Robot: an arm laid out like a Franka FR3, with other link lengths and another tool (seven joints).
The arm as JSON. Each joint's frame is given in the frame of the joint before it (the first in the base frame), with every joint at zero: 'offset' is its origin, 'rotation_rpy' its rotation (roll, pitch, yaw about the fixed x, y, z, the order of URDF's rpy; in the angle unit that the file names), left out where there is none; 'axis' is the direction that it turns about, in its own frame. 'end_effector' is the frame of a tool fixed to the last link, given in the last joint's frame.
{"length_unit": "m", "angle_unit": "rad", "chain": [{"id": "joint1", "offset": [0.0, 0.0, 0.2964], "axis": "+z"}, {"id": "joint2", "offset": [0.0, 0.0, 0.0], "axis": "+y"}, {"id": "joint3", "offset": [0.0, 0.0, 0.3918], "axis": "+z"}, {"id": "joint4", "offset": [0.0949, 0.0, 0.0], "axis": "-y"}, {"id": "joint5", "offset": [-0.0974, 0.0, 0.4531], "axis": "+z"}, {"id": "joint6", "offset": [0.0, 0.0, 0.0], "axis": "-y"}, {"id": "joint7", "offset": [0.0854, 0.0, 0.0], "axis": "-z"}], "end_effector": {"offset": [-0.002, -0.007, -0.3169], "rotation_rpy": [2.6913, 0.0, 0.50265]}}
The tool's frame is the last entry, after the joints.
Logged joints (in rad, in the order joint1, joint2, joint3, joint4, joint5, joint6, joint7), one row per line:
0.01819 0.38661 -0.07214 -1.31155 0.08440 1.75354 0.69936
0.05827 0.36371 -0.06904 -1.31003 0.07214 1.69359 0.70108
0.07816 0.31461 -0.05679 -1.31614 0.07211 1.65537 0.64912
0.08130 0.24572 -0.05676 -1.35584 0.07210 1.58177 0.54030
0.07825 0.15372 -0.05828 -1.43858 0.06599 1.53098 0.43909
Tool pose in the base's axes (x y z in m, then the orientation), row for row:
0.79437 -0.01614 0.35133 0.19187 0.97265 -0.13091 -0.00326
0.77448 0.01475 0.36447 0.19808 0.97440 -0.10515 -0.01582
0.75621 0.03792 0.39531 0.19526 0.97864 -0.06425 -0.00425
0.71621 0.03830 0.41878 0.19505 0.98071 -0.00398 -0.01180
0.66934 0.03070 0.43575 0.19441 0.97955 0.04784 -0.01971
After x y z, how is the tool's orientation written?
As a quaternion, w x y z.
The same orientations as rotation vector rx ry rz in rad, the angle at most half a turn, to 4 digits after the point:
2.7308 -0.3675 -0.0092
2.7266 -0.2942 -0.0443
2.7426 -0.1801 -0.0119
2.7488 -0.0112 -0.0331
2.7465 0.1341 -0.0553

